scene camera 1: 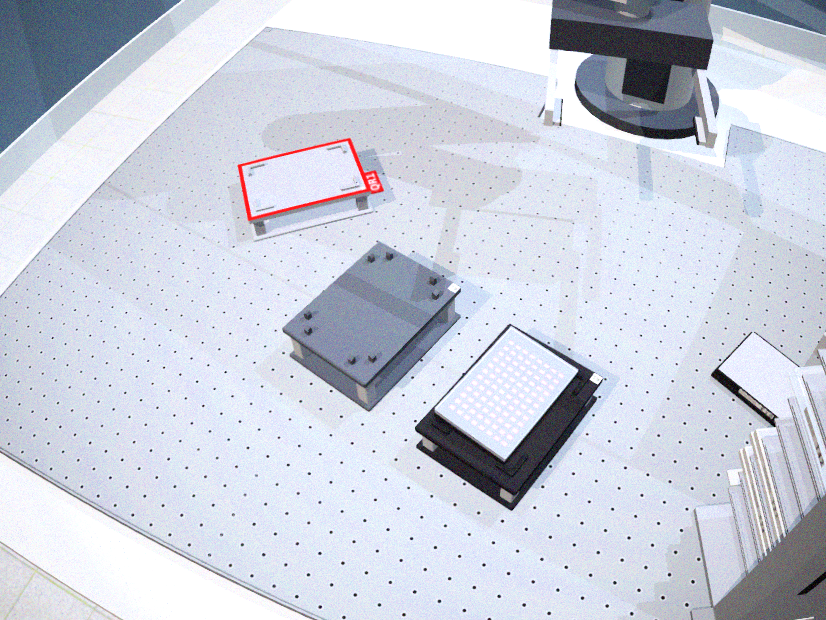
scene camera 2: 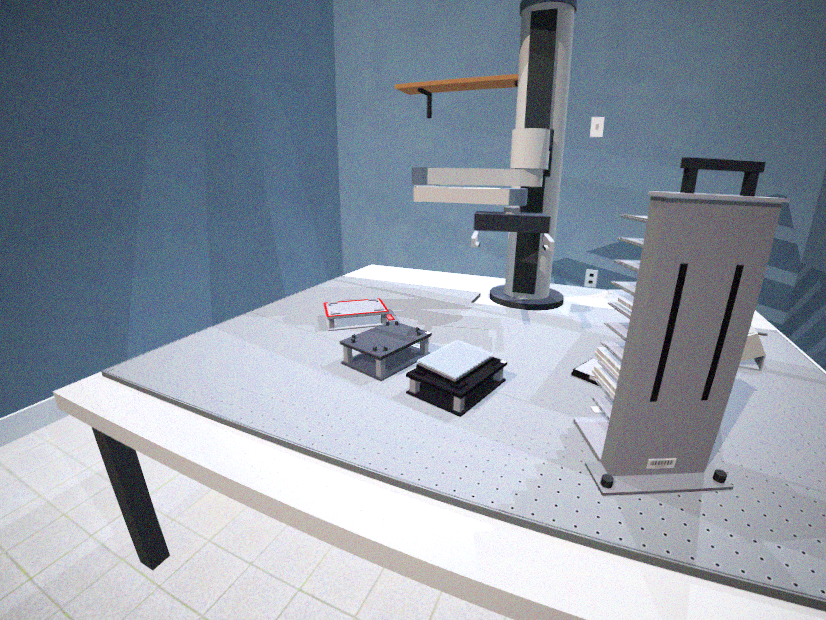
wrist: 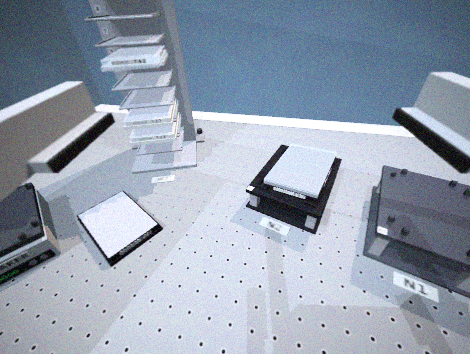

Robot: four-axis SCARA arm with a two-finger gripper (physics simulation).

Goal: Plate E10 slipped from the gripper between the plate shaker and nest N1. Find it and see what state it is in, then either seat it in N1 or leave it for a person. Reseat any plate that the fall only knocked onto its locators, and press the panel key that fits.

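Pixels of known places: gripper, fingertip midpoint: (scene camera 1: 631,128) (scene camera 2: 512,244) (wrist: 248,98); arm's base at its link origin: (scene camera 1: 646,95) (scene camera 2: 525,298).
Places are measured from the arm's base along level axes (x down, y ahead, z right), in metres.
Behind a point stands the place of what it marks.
A black-sided plate with a plain white top (scene camera 1: 760,372) @[x -0.027, y 0.536, z -0.236 m] (scene camera 2: 587,368) @[x -0.027, y 0.536, z -0.210 m] (wrist: 120,225) @[x -0.027, y 0.532, z -0.242 m] lies flat on the table between the shaker and nest N2; its label is too blurred to read. Nest N1 (scene camera 1: 373,303) @[x -0.066, y 0.633, z 0.200 m] (scene camera 2: 385,339) @[x -0.066, y 0.653, z 0.194 m] (wrist: 425,207) @[x -0.066, y 0.635, z 0.192 m] is grey and bears no plate. A clear-topped plate (scene camera 1: 508,390) @[x -0.075, y 0.691, z 0.025 m] (scene camera 2: 455,359) @[x -0.075, y 0.700, z 0.023 m] (wrist: 302,169) @[x -0.075, y 0.675, z 0.025 m] rests on black nest N2 (scene camera 1: 533,460) @[x -0.055, y 0.746, z -0.022 m] (scene camera 2: 433,395) @[x -0.018, y 0.746, z 0.047 m] (wrist: 260,186) @[x -0.060, y 0.636, z -0.038 m], off-centre and seemingly raised on its locators. The shaker (wrist: 17,220) @[x -0.068, y 0.479, z -0.356 m] shows partly at the left of the wrist view. My gripper (scene camera 1: 629,126) @[x -0.258, y 0.475, z -0.023 m] (scene camera 2: 511,242) @[x -0.258, y 0.475, z -0.023 m] (wrist: 248,98) @[x -0.258, y 0.475, z -0.023 m] is open and empty, high above the table.
A red-edged white stand (scene camera 1: 303,178) @[x -0.052, y 0.460, z 0.387 m] (scene camera 2: 355,307) @[x -0.053, y 0.461, z 0.389 m] with a red tag holds no plate at the back left. The tall plate hotel (scene camera 2: 693,333) @[x -0.226, y 0.822, z -0.310 m] (wrist: 177,75) @[x -0.179, y 0.815, z -0.252 m] holds several plates on its shelves. A beige object (scene camera 2: 752,349) @[x -0.058, y 0.362, z -0.553 m] shows partly behind the hotel. No panel keys can be made out.
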